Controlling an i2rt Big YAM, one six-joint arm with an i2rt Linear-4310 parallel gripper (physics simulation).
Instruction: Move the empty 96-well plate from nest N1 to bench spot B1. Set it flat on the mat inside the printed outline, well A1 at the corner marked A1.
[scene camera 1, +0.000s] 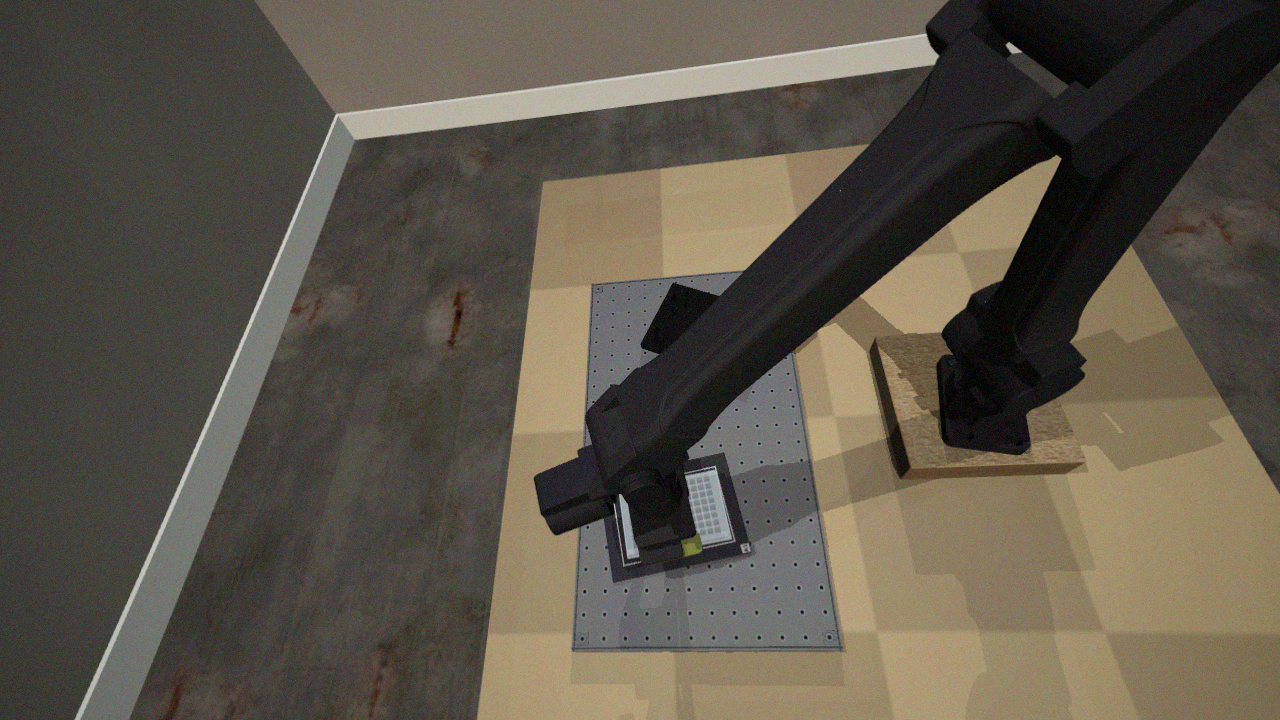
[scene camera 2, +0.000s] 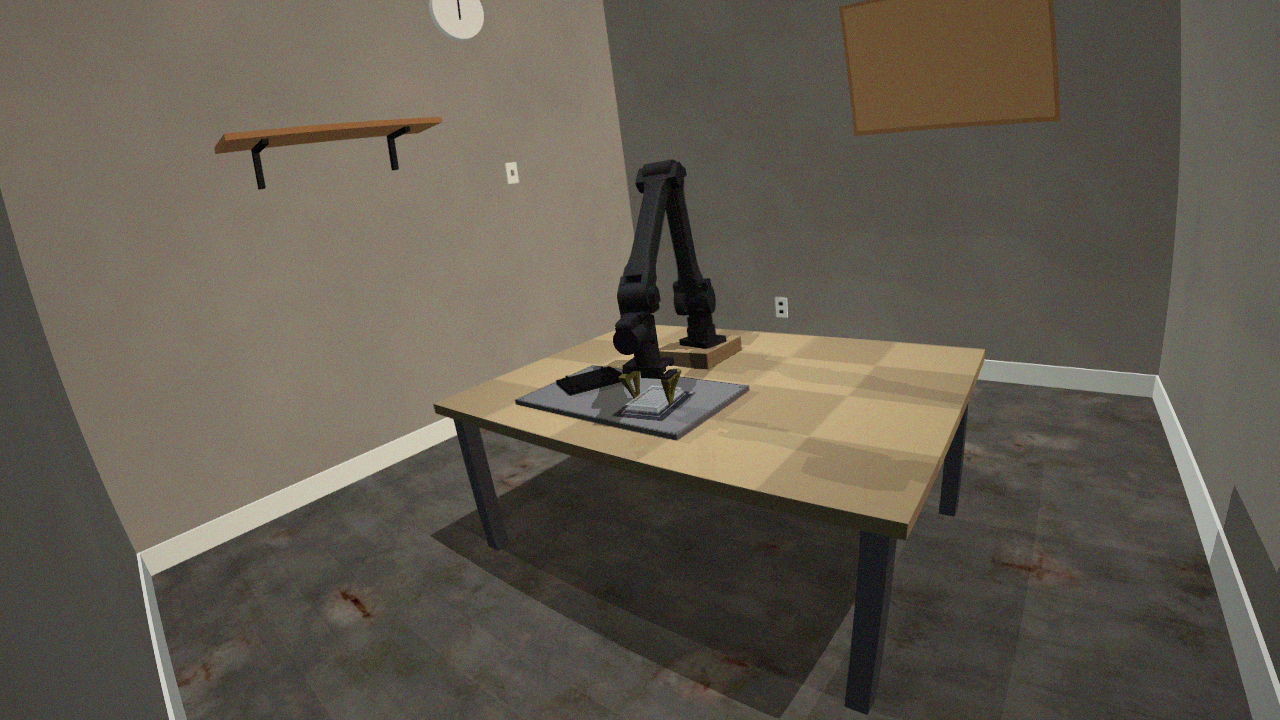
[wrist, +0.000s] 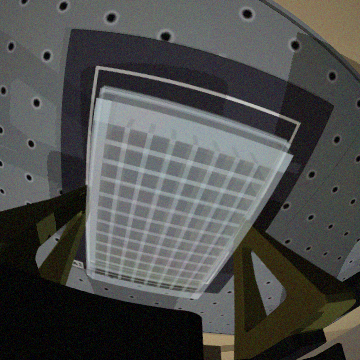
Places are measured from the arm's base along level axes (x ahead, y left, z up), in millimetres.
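Pixels of known places: gripper, fingertip midpoint: (scene camera 1: 668, 514) (scene camera 2: 654, 402) (wrist: 166, 211); arm's base, origin of the base link: (scene camera 1: 977, 405) (scene camera 2: 702, 343).
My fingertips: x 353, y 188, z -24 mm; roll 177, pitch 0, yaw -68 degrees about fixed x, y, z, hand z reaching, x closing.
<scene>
Ahead of a thing's pixels: the offset from my fingertips to its top centre. "*": to the spot under its first point. Level surfaces: height alone.
The clear empty 96-well plate {dx -5, dy -2, dz +14 mm} (scene camera 1: 712, 515) (scene camera 2: 652, 402) (wrist: 171, 200) is over the dark mat {dz -3 mm} (scene camera 1: 736, 490) (wrist: 250, 82) with the white printed outline, turned slightly against it. Its near edge hides the outline's near line. The A1 label {* dx -97, dy +21, dz -3 mm} (wrist: 78, 264) shows at the near left corner of the mat. My gripper (scene camera 1: 660, 537) (scene camera 2: 650, 385) (wrist: 166, 211) points down over the plate. Its olive fingers press on the plate's two long sides near that end. I cannot tell whether the plate rests on the mat or hangs just above it.
The mat lies on a grey perforated board (scene camera 1: 716, 609) (scene camera 2: 573, 407) (wrist: 321, 200) on the wooden table {dz -18 mm} (scene camera 1: 985, 582) (scene camera 2: 850, 429). A black nest {dx -10, dy -275, dz +17 mm} (scene camera 1: 673, 315) (scene camera 2: 586, 380) stands at the board's far end. The arm's base sits on a wooden block (scene camera 1: 913, 429) (scene camera 2: 712, 355).
</scene>
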